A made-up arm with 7 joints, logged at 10 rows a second.
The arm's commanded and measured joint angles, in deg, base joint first. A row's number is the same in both.
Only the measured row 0 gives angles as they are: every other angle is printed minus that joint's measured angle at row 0.
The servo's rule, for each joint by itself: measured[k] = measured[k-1] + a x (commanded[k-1-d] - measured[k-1]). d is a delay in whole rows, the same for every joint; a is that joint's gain. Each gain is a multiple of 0.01, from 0.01 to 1. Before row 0 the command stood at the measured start. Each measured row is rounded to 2 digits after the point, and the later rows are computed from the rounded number. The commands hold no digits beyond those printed.
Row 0, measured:
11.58, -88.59, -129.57, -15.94, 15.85, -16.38, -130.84
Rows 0 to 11, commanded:
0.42, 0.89, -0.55, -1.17, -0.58, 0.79, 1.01
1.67, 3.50, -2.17, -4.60, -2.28, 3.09, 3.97
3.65, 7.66, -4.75, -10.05, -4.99, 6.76, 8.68
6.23, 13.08, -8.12, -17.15, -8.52, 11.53, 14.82
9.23, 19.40, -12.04, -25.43, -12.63, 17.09, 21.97
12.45, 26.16, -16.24, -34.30, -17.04, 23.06, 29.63
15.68, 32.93, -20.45, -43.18, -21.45, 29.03, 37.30
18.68, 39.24, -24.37, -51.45, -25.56, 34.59, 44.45
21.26, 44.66, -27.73, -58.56, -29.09, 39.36, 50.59
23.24, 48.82, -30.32, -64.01, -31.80, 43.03, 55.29
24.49, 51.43, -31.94, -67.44, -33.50, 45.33, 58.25
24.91, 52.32, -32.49, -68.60, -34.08, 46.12, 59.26
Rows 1 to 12, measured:
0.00, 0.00, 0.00, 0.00, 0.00, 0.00, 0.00
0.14, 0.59, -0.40, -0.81, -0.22, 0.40, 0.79
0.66, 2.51, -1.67, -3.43, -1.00, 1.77, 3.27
1.68, 5.91, -3.89, -8.00, -2.52, 4.31, 7.49
3.23, 10.64, -6.94, -14.31, -4.80, 7.99, 13.21
5.27, 16.42, -10.61, -21.98, -7.78, 12.63, 20.04
7.71, 22.85, -14.66, -30.48, -11.30, 17.95, 27.52
10.42, 29.50, -18.83, -39.24, -15.16, 23.60, 35.15
13.23, 35.93, -22.82, -47.66, -19.11, 29.20, 42.40
15.96, 41.69, -26.36, -55.18, -22.90, 34.38, 48.79
18.44, 46.40, -29.21, -61.27, -26.28, 38.79, 53.86
20.50, 49.72, -31.18, -65.53, -29.02, 42.13, 57.28
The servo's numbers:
d 1
a 0.34 0.66 0.72 0.69 0.38 0.51 0.78

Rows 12 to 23, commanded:
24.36, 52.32, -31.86, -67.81, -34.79, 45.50, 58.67
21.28, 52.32, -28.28, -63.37, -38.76, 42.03, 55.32
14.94, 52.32, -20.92, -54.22, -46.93, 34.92, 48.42
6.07, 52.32, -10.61, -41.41, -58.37, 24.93, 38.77
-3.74, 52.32, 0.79, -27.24, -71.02, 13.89, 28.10
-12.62, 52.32, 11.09, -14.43, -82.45, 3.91, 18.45
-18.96, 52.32, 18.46, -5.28, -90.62, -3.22, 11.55
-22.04, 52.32, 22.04, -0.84, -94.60, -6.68, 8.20
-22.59, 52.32, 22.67, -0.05, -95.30, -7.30, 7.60
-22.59, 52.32, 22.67, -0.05, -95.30, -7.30, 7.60
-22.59, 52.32, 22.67, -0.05, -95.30, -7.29, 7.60
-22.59, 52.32, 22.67, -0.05, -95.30, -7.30, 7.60
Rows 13 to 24, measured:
22.00, 51.44, -32.12, -67.65, -30.94, 44.16, 58.82
22.80, 52.02, -31.93, -67.76, -32.40, 44.84, 58.70
22.28, 52.22, -29.30, -64.73, -34.82, 43.41, 56.06
19.78, 52.29, -23.27, -57.48, -39.42, 39.08, 50.10
15.12, 52.31, -14.15, -46.39, -46.62, 31.86, 41.26
8.71, 52.32, -3.39, -33.18, -55.89, 22.70, 31.00
1.46, 52.32, 7.04, -20.24, -65.98, 13.12, 21.21
-5.48, 52.32, 15.26, -9.92, -75.34, 4.79, 13.68
-11.11, 52.32, 20.14, -3.65, -82.66, -1.06, 9.41
-15.01, 52.32, 21.96, -1.17, -87.46, -4.24, 8.00
-17.59, 52.32, 22.47, -0.40, -90.44, -5.80, 7.69
-19.29, 52.32, 22.61, -0.16, -92.29, -6.56, 7.62

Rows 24 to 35, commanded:
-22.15, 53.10, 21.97, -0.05, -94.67, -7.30, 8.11
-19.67, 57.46, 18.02, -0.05, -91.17, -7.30, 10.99
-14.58, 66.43, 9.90, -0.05, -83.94, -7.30, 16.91
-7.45, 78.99, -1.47, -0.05, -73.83, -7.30, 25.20
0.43, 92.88, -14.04, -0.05, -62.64, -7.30, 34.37
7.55, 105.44, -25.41, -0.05, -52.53, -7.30, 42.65
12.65, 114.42, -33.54, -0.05, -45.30, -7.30, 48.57
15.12, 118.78, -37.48, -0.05, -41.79, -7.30, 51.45
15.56, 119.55, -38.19, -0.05, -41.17, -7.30, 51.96
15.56, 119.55, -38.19, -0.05, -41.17, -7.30, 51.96
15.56, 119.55, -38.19, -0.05, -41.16, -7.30, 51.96
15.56, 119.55, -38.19, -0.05, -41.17, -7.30, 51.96
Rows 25 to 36, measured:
-20.41, 52.32, 22.65, -0.08, -93.43, -6.94, 7.60
-21.00, 52.83, 22.16, -0.06, -93.90, -7.12, 8.00
-20.55, 55.89, 19.18, -0.05, -92.86, -7.21, 10.33
-18.52, 62.85, 12.50, -0.05, -89.47, -7.26, 15.46
-14.76, 73.50, 2.44, -0.05, -83.53, -7.28, 23.06
-9.60, 86.29, -9.43, -0.05, -75.59, -7.29, 31.88
-3.77, 98.93, -20.94, -0.05, -66.83, -7.30, 40.28
1.81, 109.15, -30.01, -0.05, -58.65, -7.30, 46.75
6.34, 115.51, -35.39, -0.05, -52.24, -7.30, 50.42
9.47, 118.18, -37.41, -0.05, -48.03, -7.30, 51.62
11.54, 119.08, -37.97, -0.05, -45.42, -7.30, 51.89
12.91, 119.39, -38.13, -0.05, -43.80, -7.30, 51.94

